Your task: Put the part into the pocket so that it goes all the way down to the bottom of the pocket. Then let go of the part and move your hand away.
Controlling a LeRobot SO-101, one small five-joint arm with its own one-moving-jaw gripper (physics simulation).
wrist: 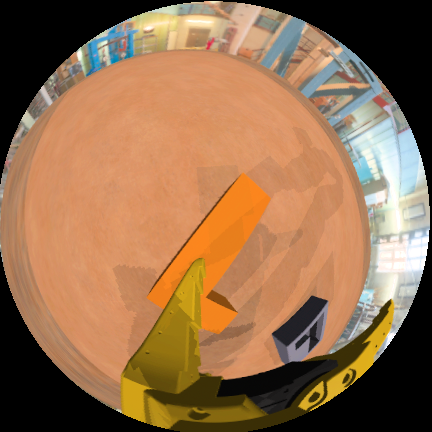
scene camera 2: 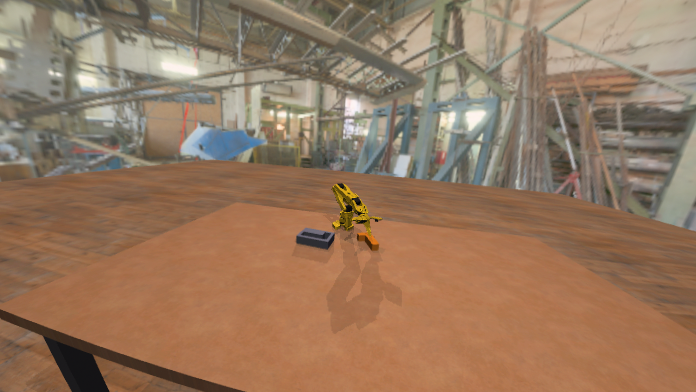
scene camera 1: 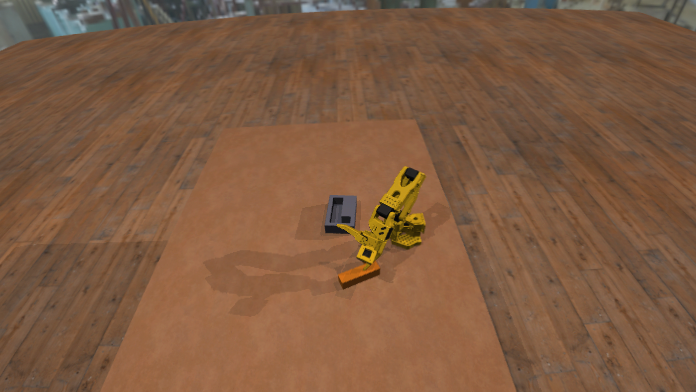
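Seen in the pictures: end effector, tool point: [wrist: 204, 264] [scene camera 2: 370, 235] [scene camera 1: 363, 268]; arm's base, origin of the base link: [scene camera 2: 342, 228] [scene camera 1: 398, 235].
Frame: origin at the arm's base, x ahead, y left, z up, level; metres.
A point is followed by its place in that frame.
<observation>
The orange L-shaped part [scene camera 1: 357, 276] {x 0.133, y 0.161, z 0.030 m} [scene camera 2: 371, 242] {x 0.164, y 0.148, z 0.027 m} [wrist: 220, 235] {x 0.134, y 0.149, z 0.030 m} lies flat on the brown table top. In the wrist view its short leg is at the lower end, partly covered by the fixed jaw. The dark grey block [scene camera 1: 350, 206] {x 0.141, y -0.101, z 0.036 m} [scene camera 2: 314, 242] {x 0.217, y -0.081, z 0.021 m} [wrist: 300, 317] {x 0.178, y -0.019, z 0.015 m} with the empty pocket stands apart from the part, to its upper left in scene camera 1. My gripper [scene camera 1: 352, 247] [scene camera 2: 376, 226] {x 0.116, y 0.140, z 0.034 m} [wrist: 296, 280] is wide open. The fixed jaw's tip is over or at the part, near its short-leg end; whether it touches is unclear. The moving jaw is swung far out toward the block's side.
The brown table top [scene camera 1: 250, 175] {x 0.518, y -0.338, z 0.000 m} [scene camera 2: 200, 300] {x 0.568, y -0.285, z 0.000 m} [wrist: 125, 150] {x 0.096, y 0.269, z 0.000 m} lies under the block, the part and the arm. The yellow arm [scene camera 1: 406, 192] {x -0.003, y 0.028, z 0.198 m} [scene camera 2: 343, 197] {x -0.002, y -0.006, z 0.163 m} stands right of the block in scene camera 1, near the table top's right edge. Shadows cross the surface around the part.
</observation>
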